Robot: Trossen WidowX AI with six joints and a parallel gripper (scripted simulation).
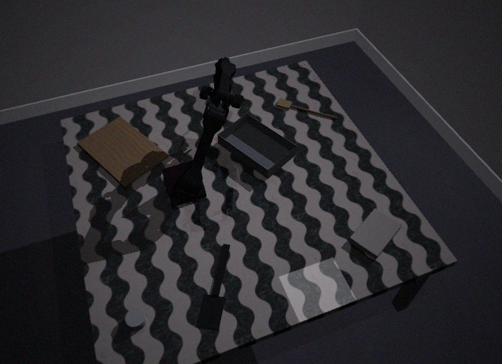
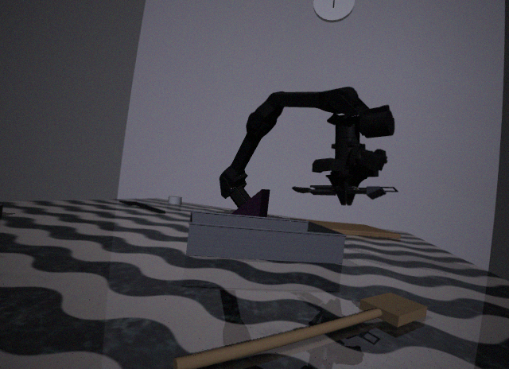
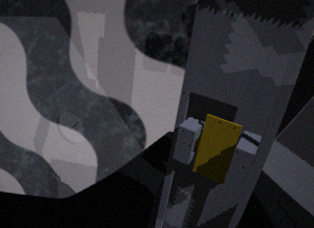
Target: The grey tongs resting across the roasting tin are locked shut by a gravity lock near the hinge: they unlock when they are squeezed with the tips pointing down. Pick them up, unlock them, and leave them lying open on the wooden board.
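My gripper tip is now 47 cm past the wooden board, 11 cm above it and 3 cm to the right of it. From my gripper tip the other things lie so: grey roasting tin 18 cm to the right, 10 cm ahead, 8 cm below; then yellow lock piece 4 cm above, 2 cm to the left, 1 cm ahead; then dark spatula 76 cm to the right, 28 cm behind, 11 cm below.
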